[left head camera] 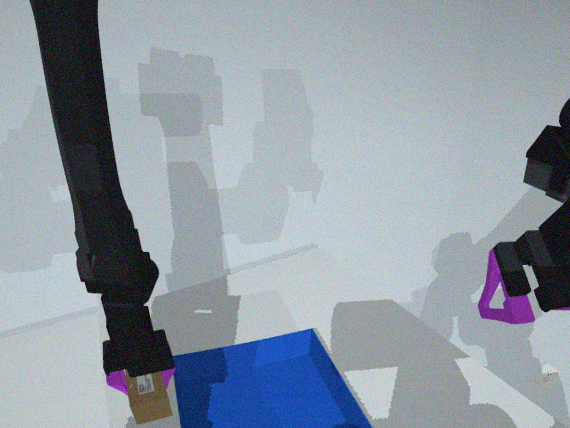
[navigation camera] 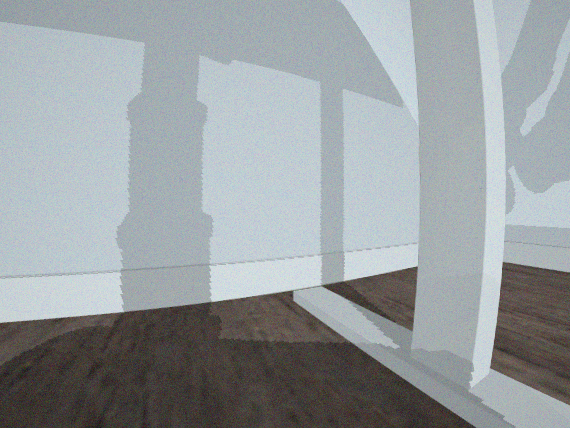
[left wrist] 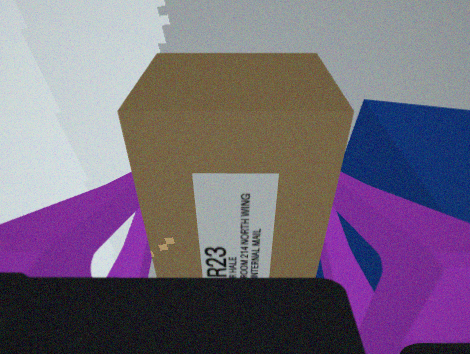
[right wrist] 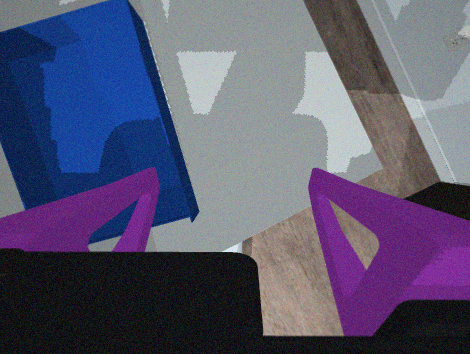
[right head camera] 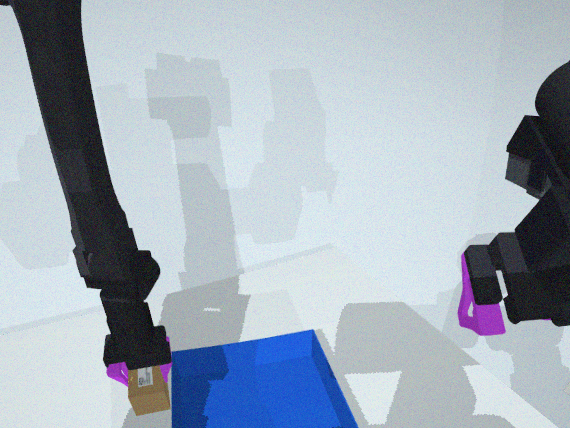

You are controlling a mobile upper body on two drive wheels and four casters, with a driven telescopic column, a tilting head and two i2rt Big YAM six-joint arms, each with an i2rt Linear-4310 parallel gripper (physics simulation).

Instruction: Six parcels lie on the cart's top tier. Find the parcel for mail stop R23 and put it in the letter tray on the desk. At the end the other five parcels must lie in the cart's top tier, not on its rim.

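Frame: origin at the left arm's base, x right, y ahead, z up, level; millimetres.
Seen in the pictures: left gripper, fingertip midpoint: (left head camera: 147,390) (left wrist: 236,175) (right head camera: 148,383); right gripper, fingertip midpoint: (left head camera: 514,307) (right wrist: 234,177) (right head camera: 501,316).
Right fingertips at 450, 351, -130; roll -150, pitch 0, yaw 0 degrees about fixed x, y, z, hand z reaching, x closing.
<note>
Offsets run from my right fingertips to a thing's top centre, as dx, dy, dz. "spot": to the spot under its first point. Level surfaces: height alone.
A brown parcel {-449, +136, -258} (left head camera: 152,406) (right head camera: 150,397) (left wrist: 230,140) has a white label that reads R23 in the left wrist view. My left gripper (left head camera: 142,385) (right head camera: 140,376) (left wrist: 236,175) is shut on this parcel and holds it just left of the blue letter tray in both head views. The blue letter tray {-239, +41, -242} (left head camera: 280,395) (right head camera: 280,390) (left wrist: 420,150) (right wrist: 95,95) stands on the white desk, and its inside holds no parcel where it shows. My right gripper (right wrist: 234,177) is open and empty, to the right of the tray. The cart and the other five parcels do not show.
The white desk {dz -312} (left head camera: 310,275) (right head camera: 320,275) (right wrist: 215,145) stands against a pale wall (left head camera: 400,100) (right head camera: 400,100). Wooden floor {dz -1262} (right wrist: 300,280) (navigation camera: 150,370) shows beyond the desk edge. A white desk leg {spot: -46, +244, -1030} (navigation camera: 450,200) stands on a long foot bar in the navigation view.
</note>
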